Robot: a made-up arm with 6 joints.
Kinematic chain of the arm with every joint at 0, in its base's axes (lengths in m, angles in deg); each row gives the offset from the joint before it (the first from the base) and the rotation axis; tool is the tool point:
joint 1: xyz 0 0 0.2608 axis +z
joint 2: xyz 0 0 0 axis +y
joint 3: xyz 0 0 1.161 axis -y
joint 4: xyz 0 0 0 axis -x
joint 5: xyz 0.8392 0 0 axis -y
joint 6: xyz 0 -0.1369 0 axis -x
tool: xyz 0 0 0
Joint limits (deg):
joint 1: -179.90..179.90
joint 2: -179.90..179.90
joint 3: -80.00..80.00
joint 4: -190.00..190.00
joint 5: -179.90..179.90
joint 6: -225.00..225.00
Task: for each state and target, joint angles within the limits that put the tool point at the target. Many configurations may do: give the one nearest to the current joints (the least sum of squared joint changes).
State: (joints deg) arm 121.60 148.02 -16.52 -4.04 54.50 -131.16
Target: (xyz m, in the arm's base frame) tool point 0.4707 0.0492 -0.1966
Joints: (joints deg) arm 169.34 179.78 -55.78 -8.48 54.50 -131.16
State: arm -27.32 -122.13 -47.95 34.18 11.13 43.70
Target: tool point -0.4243 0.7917 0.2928
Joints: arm -68.69 -134.20 -45.92 38.21 11.13 43.70
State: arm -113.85 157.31 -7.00 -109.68 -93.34 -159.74
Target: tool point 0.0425 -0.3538 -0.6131
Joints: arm -93.04 111.99 -28.52 -116.56 -93.34 -159.74
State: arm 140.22 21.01 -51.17 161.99 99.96 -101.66
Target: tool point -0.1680 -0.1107 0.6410
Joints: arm 171.30 -9.91 -76.95 170.07 99.96 -101.66
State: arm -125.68 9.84 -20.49 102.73 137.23 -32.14
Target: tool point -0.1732 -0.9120 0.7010
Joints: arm -103.18 19.43 -39.87 106.69 137.23 -32.14
